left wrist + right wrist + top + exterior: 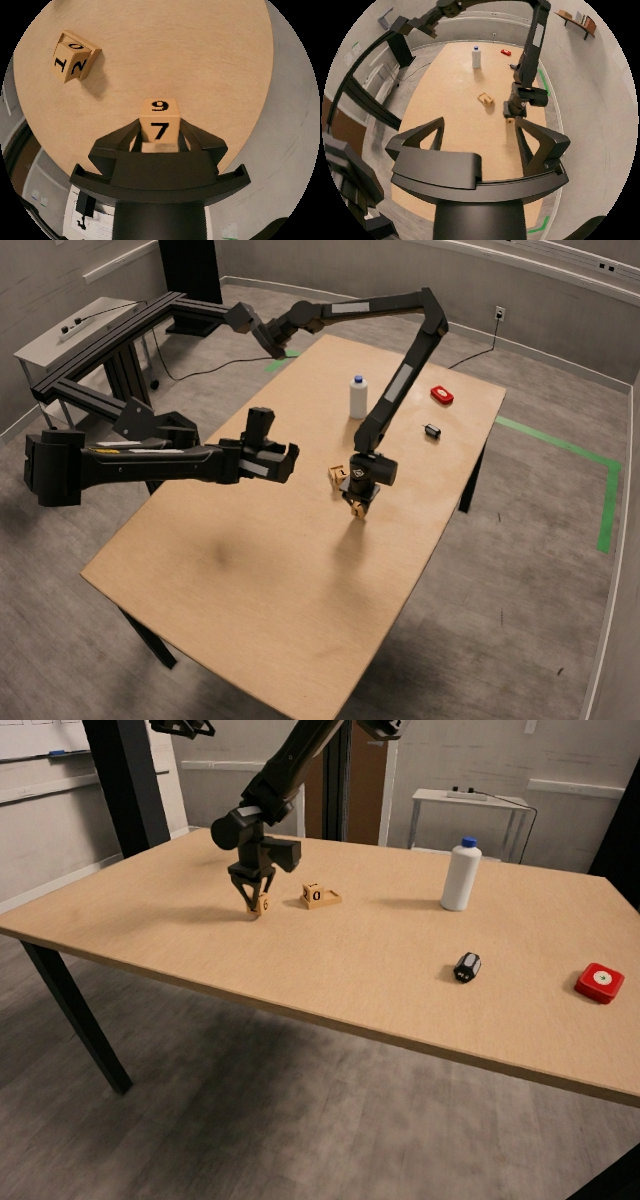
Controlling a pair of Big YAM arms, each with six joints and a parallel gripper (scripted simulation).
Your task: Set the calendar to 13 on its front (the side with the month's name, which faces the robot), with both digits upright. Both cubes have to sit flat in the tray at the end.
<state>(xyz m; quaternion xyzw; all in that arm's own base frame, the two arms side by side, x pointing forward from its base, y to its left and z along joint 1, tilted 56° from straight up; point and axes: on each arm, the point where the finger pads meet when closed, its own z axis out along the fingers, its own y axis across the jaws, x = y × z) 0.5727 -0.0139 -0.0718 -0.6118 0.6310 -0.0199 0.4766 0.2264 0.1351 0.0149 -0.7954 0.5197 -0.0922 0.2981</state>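
The wooden digit cube is 110 mm to the left of my left hand, 100 mm behind it and 10 mm below it. Also, from my left hand: wooden cube: right at my left hand; then black object: 450 mm to the left, 110 mm ahead, 20 mm below; then wooden tray: 120 mm to the left, 110 mm behind, 30 mm below.
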